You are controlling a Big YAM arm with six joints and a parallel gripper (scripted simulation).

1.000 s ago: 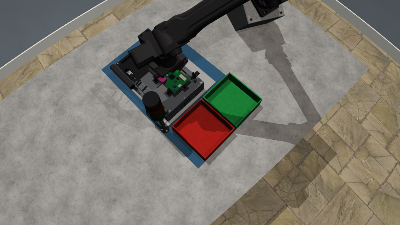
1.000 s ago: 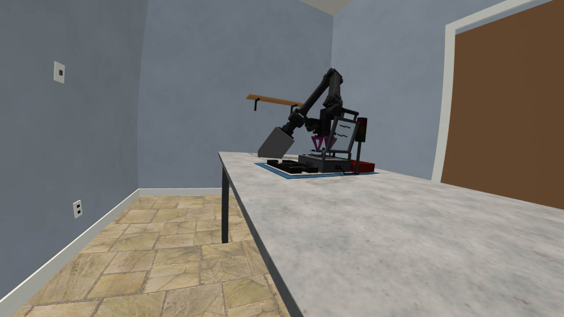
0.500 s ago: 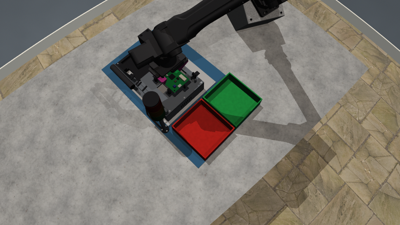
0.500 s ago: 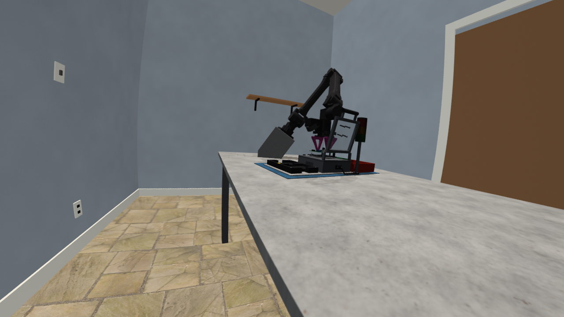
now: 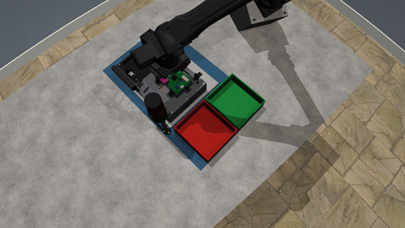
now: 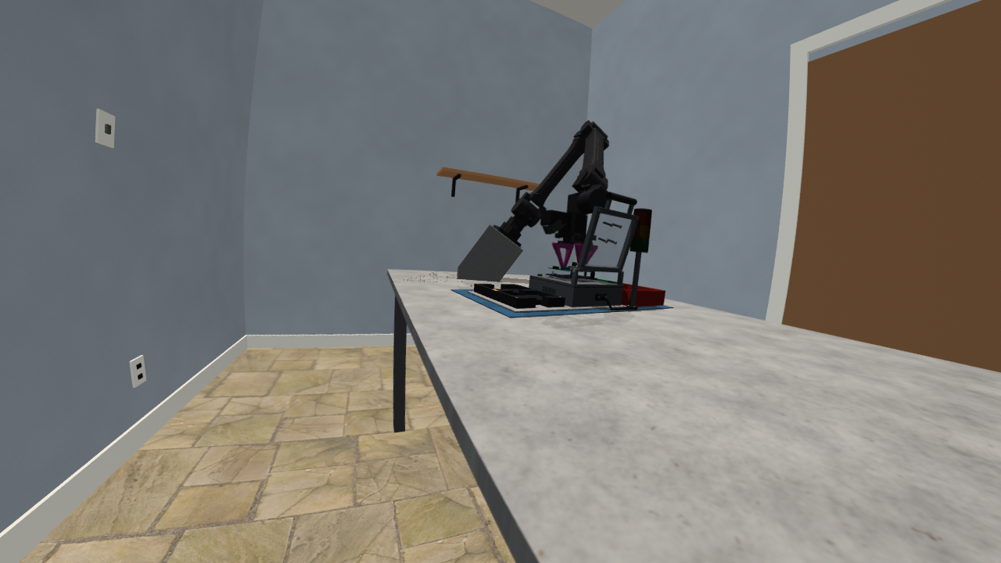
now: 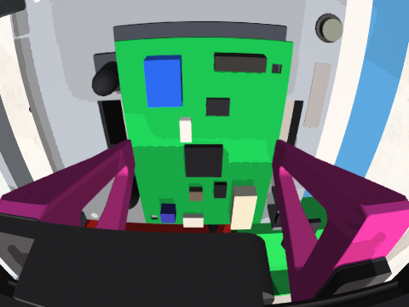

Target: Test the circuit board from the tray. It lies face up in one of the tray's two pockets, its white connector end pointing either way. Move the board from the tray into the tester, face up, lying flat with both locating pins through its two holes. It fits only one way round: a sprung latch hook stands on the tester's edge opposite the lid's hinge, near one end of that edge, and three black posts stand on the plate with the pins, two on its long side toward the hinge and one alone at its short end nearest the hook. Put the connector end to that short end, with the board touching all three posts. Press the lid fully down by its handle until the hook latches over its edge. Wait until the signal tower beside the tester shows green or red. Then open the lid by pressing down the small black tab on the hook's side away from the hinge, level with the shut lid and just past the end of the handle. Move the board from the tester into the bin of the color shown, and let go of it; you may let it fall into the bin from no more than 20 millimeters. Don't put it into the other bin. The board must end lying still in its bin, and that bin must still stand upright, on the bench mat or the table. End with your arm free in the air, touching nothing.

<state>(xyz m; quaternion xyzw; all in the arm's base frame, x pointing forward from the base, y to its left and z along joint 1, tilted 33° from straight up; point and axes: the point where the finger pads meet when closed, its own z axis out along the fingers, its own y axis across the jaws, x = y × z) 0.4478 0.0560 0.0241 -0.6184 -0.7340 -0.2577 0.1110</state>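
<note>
The green circuit board is right at my hand. Round my hand: clear lid: 120 mm ahead, 90 mm above, 30 mm to the left; then tester plate: 20 mm below, 10 mm to the left, 10 mm ahead; then latch hook: 70 mm behind, 40 mm to the left.
</note>
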